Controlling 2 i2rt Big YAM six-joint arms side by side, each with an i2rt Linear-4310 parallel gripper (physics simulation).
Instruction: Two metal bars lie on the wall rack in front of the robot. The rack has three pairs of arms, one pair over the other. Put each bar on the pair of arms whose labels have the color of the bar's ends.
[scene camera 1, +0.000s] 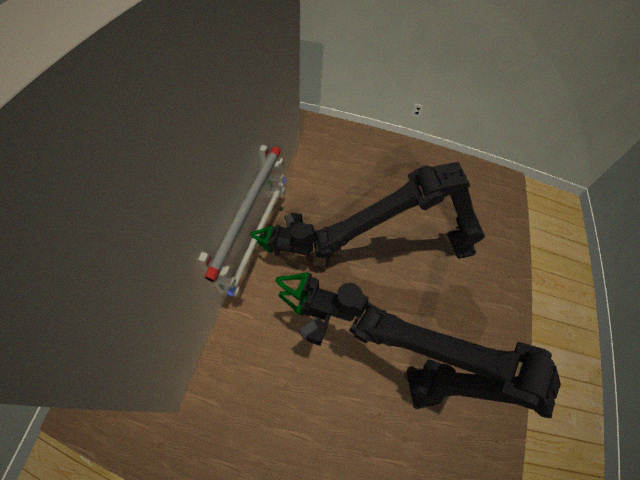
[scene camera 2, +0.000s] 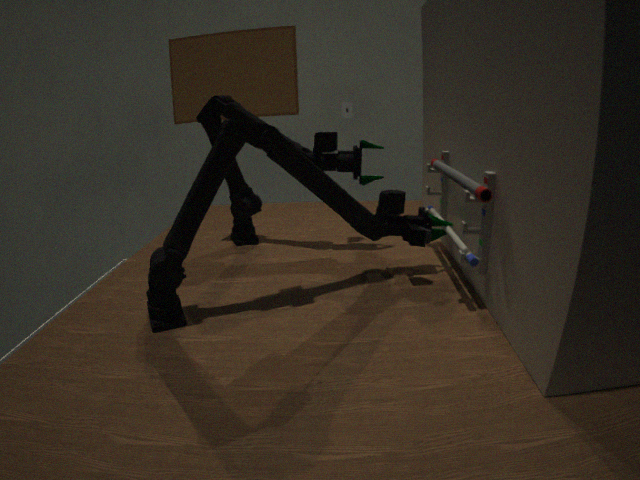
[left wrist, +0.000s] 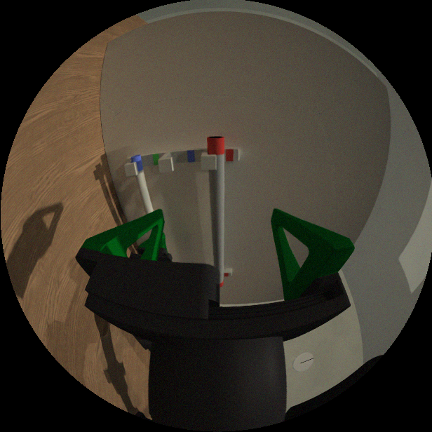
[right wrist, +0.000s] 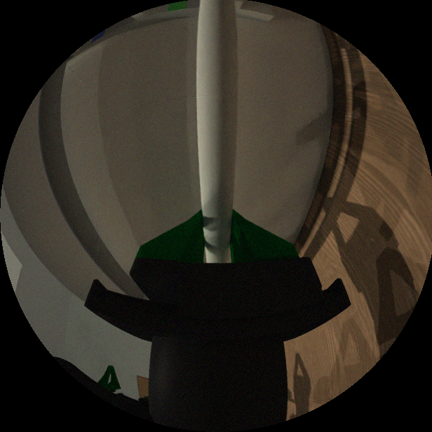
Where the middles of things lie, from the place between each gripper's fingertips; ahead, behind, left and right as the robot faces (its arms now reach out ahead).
The red-ended bar (scene camera 1: 218, 261) lies 1 cm to the right of my right hand and 16 cm above it.
I see the red-ended bar 200 mm ahead of my left hand, 190 mm to the right of it and 10 mm below it.
